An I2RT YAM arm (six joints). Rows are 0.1 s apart.
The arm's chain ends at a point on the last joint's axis. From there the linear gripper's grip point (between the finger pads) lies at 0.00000 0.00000 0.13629 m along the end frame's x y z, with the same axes.
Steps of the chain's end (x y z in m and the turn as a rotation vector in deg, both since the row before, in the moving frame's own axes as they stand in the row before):
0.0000, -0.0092, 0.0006, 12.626, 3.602, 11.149
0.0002, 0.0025, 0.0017, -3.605, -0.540, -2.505
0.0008, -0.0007, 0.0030, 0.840, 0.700, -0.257
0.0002, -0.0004, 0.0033, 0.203, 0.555, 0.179
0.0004, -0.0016, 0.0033, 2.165, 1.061, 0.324
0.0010, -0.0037, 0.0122, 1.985, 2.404, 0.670
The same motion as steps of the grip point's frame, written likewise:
0.0113, -0.0380, -0.0030, 12.626, 3.602, 11.149
-0.0009, 0.0111, 0.0014, -3.605, -0.540, -2.505
0.0025, -0.0027, 0.0030, 0.840, 0.700, -0.257
0.0015, -0.0009, 0.0033, 0.203, 0.555, 0.179
0.0029, -0.0067, 0.0032, 2.165, 1.061, 0.324
0.0067, -0.0084, 0.0120, 1.985, 2.404, 0.670

